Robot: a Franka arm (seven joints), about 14 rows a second.
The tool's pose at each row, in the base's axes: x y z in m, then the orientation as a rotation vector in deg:
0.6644 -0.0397 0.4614 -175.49 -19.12 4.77
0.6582 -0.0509 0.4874 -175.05 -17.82 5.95
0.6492 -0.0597 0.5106 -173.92 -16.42 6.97
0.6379 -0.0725 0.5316 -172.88 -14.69 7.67
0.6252 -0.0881 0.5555 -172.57 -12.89 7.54
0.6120 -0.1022 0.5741 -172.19 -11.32 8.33
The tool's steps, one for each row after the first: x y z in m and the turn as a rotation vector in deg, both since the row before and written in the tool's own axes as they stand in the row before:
-0.0097 0.0079 -0.0261 0.64 -0.69 0.82
-0.0120 0.0051 -0.0230 1.31 -0.54 0.82
-0.0150 0.0084 -0.0209 1.24 -0.33 1.04
-0.0170 0.0104 -0.0240 0.50 0.18 1.14
-0.0166 0.0097 -0.0187 0.53 -0.44 1.03

